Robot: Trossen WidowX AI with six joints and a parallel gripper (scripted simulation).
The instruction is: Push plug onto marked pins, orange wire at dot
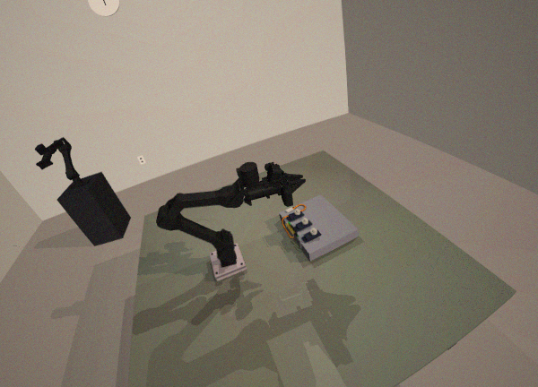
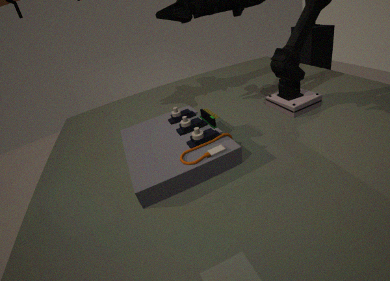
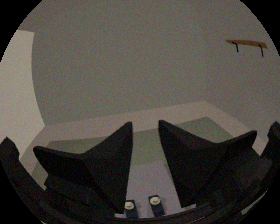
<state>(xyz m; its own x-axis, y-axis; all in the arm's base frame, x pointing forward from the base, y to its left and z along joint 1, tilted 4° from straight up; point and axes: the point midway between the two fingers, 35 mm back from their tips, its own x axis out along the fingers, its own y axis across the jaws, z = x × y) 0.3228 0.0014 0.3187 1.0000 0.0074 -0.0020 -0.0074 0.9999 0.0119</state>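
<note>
Right now the green band is 7 cm behind my gripper tip, 8 cm to the left of it and 26 cm below it. From my gripper tip the other things lie so: grey holder block 9 cm ahead, 8 cm to the left, 31 cm below; dark pin row 7 cm behind, 5 cm to the left, 28 cm below.
</note>
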